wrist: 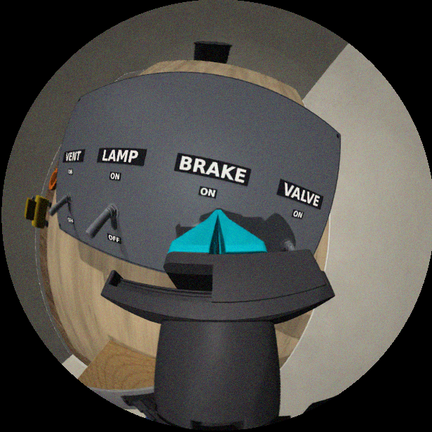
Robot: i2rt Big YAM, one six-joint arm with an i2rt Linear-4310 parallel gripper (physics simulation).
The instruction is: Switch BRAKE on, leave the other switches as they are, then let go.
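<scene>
The dark grey switch panel point(190, 115) fills the middle of the view. The BRAKE label point(212, 169) has an ON mark below it. My gripper point(217, 214) is shut and empty, its cyan fingertips pointing at the panel just below that ON mark. The BRAKE lever is hidden behind the fingers, so its position cannot be told. The LAMP lever point(101, 220) at the left points down toward OFF. The VENT lever point(60, 205) at the far left also slants down. The VALVE lever point(289, 245) is mostly hidden behind the gripper at the right, under the VALVE label point(301, 194).
A yellow and black object point(37, 211) and an orange ring-like part point(53, 179) are at the far left beside the panel. A black object point(212, 51) stands behind the panel's top. A wooden surface point(75, 280) lies below the panel, and a pale wall or floor area is at the right.
</scene>
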